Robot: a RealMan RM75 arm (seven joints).
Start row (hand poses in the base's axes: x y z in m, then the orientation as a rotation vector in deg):
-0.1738, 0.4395, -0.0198, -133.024, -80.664, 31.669
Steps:
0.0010, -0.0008, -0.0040, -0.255, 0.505, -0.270
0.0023, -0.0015, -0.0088, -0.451, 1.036, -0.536
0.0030, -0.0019, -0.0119, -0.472, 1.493, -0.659
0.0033, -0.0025, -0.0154, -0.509, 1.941, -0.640
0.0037, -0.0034, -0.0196, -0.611, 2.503, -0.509
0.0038, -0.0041, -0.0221, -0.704, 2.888, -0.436
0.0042, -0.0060, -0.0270, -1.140, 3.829, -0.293
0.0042, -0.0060, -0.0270, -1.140, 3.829, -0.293
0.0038, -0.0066, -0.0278, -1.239, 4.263, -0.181
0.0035, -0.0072, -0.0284, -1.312, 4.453, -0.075
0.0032, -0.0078, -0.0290, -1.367, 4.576, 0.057
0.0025, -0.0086, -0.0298, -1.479, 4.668, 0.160
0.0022, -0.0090, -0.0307, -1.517, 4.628, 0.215
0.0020, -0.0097, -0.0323, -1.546, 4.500, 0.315
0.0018, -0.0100, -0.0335, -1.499, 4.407, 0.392
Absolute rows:
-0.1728, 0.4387, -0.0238, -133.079, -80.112, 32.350
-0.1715, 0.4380, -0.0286, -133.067, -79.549, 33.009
-0.1708, 0.4376, -0.0317, -132.878, -79.190, 33.483
-0.1705, 0.4370, -0.0352, -132.625, -79.011, 34.000
-0.1701, 0.4361, -0.0394, -132.287, -78.918, 34.725
-0.1700, 0.4354, -0.0419, -132.081, -78.834, 35.235
-0.1696, 0.4335, -0.0468, -131.752, -78.586, 36.643
-0.1696, 0.4335, -0.0468, -131.752, -78.586, 36.643
-0.1700, 0.4329, -0.0476, -131.493, -78.524, 37.219
-0.1703, 0.4323, -0.0482, -131.368, -78.567, 37.512
-0.1706, 0.4317, -0.0488, -131.257, -78.673, 37.727
-0.1713, 0.4309, -0.0496, -131.224, -78.759, 37.949
-0.1716, 0.4305, -0.0505, -131.246, -78.846, 37.955
-0.1718, 0.4298, -0.0521, -131.289, -79.029, 37.873
-0.1720, 0.4295, -0.0533, -131.267, -79.166, 37.758

